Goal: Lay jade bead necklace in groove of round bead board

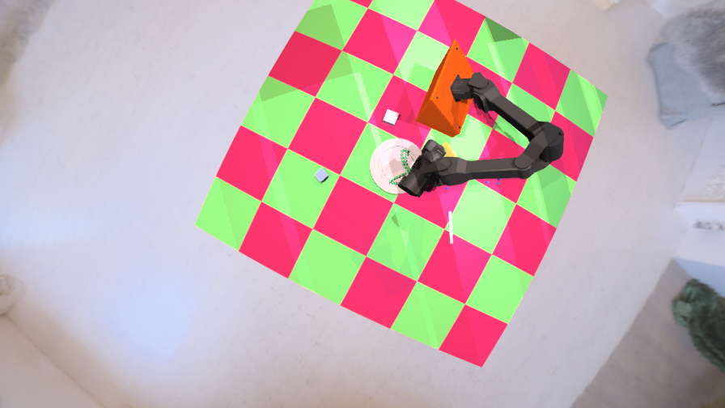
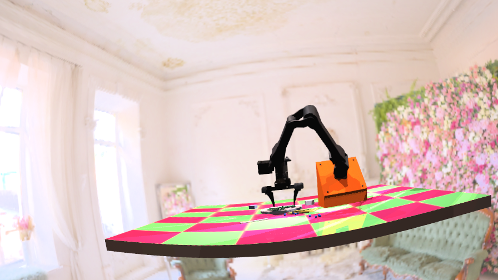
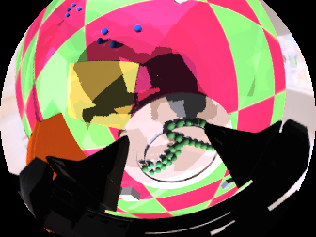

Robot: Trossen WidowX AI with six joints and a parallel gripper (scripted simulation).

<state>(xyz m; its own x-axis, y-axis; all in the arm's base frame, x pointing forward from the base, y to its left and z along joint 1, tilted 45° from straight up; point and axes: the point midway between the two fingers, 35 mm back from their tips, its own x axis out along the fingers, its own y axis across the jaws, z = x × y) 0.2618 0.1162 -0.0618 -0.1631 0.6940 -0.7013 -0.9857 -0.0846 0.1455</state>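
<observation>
My gripper tip is now 2 cm short of the round bead board, 6 cm to the left of it and 2 cm above it. Also, from my gripper tip: white cube (12 cm behind, 18 cm to the right, 2 cm below); thin white stick (10 cm ahead, 23 cm to the left, 3 cm below); yellow patch (9 cm behind, 6 cm to the left, 3 cm below).
</observation>
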